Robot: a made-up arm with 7 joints.
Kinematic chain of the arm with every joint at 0, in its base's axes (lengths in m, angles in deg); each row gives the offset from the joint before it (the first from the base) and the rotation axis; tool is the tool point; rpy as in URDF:
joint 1: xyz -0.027 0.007 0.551 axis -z
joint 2: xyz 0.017 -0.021 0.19 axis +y
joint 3: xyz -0.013 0 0.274 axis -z
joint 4: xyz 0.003 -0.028 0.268 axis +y
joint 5: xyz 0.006 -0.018 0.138 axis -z
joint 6: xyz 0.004 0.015 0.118 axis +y
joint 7: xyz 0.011 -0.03 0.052 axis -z
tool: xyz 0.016 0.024 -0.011 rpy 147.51 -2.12 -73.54
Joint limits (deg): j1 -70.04..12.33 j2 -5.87..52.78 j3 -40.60..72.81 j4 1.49..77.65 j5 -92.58..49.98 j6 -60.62..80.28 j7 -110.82..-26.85
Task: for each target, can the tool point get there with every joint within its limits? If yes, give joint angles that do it. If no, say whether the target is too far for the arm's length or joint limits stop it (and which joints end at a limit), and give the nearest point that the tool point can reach.
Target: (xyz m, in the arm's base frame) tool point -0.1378 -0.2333 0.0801
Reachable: no: joint limits stop it (at a limit: joint 1, joint 2, joint 4, joint 7) | nearest point 0.5196 -0.2542 0.8851 | short by 1.040 m
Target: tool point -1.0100 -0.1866 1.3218
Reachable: no: too far | nearest point -0.1746 -0.1703 1.4789 | short by 0.850 m
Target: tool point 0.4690 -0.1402 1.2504
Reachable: yes | joints -14.30 28.68 51.34 64.42 -17.27 33.20 -90.25
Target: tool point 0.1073 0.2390 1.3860
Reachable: yes | joints -55.74 -1.36 -13.20 68.34 -48.72 29.49 -65.06
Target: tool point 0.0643 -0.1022 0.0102
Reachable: no: joint limits stop it (at a limit: joint 1, joint 2, joint 4, joint 7) | nearest point 0.5583 -0.1710 0.8618 | short by 0.987 m
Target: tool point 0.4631 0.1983 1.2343
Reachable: yes | joints -26.65 24.92 2.23 61.53 -50.01 51.31 -73.92
